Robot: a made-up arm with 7 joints. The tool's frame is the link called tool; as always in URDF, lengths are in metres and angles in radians. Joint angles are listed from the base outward.
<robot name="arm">
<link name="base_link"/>
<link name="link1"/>
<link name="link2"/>
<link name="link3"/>
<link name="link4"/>
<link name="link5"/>
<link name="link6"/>
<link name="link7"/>
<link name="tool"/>
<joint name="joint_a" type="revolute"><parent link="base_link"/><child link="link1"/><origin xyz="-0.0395 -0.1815 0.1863"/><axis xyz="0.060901 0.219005 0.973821"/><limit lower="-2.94" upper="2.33"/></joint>
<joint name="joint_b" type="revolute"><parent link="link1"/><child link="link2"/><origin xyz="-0.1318 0.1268 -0.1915"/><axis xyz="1 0 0"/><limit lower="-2.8" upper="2.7"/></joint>
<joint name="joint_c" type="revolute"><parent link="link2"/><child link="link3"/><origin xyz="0.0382 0.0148 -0.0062"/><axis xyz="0 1 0"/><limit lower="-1.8" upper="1.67"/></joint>
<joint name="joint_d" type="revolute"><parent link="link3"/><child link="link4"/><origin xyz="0.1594 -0.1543 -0.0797"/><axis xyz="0 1 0"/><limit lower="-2.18" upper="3.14"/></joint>
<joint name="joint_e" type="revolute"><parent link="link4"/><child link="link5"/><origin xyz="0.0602 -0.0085 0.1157"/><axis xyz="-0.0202 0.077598 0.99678"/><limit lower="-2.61" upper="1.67"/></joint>
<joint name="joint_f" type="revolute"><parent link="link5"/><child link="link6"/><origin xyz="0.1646 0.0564 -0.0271"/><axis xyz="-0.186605 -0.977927 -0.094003"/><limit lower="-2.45" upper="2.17"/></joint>
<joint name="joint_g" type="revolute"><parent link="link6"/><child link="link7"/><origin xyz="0.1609 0.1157 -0.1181"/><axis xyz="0 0 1"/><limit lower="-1.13" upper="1.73"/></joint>
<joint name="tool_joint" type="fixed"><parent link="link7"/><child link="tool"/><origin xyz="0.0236 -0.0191 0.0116" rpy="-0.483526 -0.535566 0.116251"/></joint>
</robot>
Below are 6 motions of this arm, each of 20 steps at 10 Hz.
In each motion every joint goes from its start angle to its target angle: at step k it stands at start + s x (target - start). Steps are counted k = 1, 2, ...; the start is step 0. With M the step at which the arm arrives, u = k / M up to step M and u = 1 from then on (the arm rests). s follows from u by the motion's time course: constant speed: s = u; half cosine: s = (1 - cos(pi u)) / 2; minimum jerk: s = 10 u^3 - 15 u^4 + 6 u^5.
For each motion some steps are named. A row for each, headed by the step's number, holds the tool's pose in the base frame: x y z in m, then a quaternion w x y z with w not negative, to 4 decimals.
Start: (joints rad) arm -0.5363 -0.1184 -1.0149 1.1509 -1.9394 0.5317 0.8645
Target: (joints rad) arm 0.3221 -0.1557 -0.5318 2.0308 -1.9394 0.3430 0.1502
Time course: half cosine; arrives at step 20
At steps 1, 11, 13, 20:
1: -0.1268 -0.6133 0.2733 0.5070 -0.6383 -0.0108 -0.5792
11: 0.1403 -0.6172 0.1231 0.5162 -0.7769 0.1213 -0.3396
13: 0.1864 -0.5939 0.0791 0.4844 -0.8227 0.1309 -0.2672
20: 0.2428 -0.5413 0.0049 0.3923 -0.9032 0.1125 -0.1330

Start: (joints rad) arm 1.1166 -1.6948 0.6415 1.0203 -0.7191 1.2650 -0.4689
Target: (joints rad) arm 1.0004 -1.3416 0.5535 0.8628 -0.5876 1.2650 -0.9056
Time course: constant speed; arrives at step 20
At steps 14, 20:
14: 0.4473 -0.2082 0.0658 0.1377 -0.6712 -0.7258 0.0616
20: 0.4425 -0.2031 -0.0022 0.2097 -0.6267 -0.7504 0.0137

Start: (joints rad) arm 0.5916 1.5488 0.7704 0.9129 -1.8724 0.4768 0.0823
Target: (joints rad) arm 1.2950 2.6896 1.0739 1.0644 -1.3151 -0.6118 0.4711
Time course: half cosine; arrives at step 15
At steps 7, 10, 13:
7: -0.7395 0.1718 -0.1585 0.5717 -0.0038 0.4167 0.7067
10: -0.8219 -0.0516 0.1882 0.2246 0.1739 0.5157 0.8083
13: -0.7364 -0.2425 0.3806 0.0480 -0.2430 -0.5342 -0.8083

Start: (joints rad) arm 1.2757 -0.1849 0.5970 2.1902 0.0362 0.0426 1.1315
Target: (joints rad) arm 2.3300 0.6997 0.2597 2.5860 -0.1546 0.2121 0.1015
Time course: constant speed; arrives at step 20
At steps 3, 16, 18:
3: -0.3632 -0.6036 -0.1769 0.1734 -0.1387 0.8882 0.4021
16: -0.1570 -0.7441 -0.1078 0.2883 0.4486 -0.5665 -0.6282
18: -0.1148 -0.7541 -0.0982 0.3511 0.4618 -0.4929 -0.6485

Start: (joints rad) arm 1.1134 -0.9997 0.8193 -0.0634 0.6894 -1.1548 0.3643
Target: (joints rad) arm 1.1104 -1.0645 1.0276 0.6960 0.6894 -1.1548 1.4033
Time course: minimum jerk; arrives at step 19
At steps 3, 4, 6, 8, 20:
3: -0.1365 -0.3159 -0.2224 0.3884 -0.4319 0.6094 0.5396
4: -0.1399 -0.3196 -0.2207 0.3896 -0.4112 0.6301 0.5312
6: -0.1518 -0.3306 -0.2144 0.3949 -0.3393 0.6930 0.4987
8: -0.1694 -0.3426 -0.2038 0.4061 -0.2291 0.7669 0.4410
20: -0.2276 -0.3482 -0.1594 0.4786 0.2126 0.8407 0.1375

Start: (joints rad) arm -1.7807 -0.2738 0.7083 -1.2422 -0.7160 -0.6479 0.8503
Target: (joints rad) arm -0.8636 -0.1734 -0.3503 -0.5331 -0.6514 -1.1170 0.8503
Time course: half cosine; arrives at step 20
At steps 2, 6, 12, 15, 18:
2: -0.1109 -0.5679 0.1153 0.6065 -0.3926 -0.3332 -0.6058
6: -0.0302 -0.5809 0.1420 0.6719 -0.3495 -0.3779 -0.5325
12: 0.1646 -0.5161 0.2062 0.8020 -0.2150 -0.4511 -0.3271
15: 0.2296 -0.4478 0.2324 0.8425 -0.1461 -0.4657 -0.2278
18: 0.2581 -0.3974 0.2477 0.8615 -0.1022 -0.4691 -0.1655

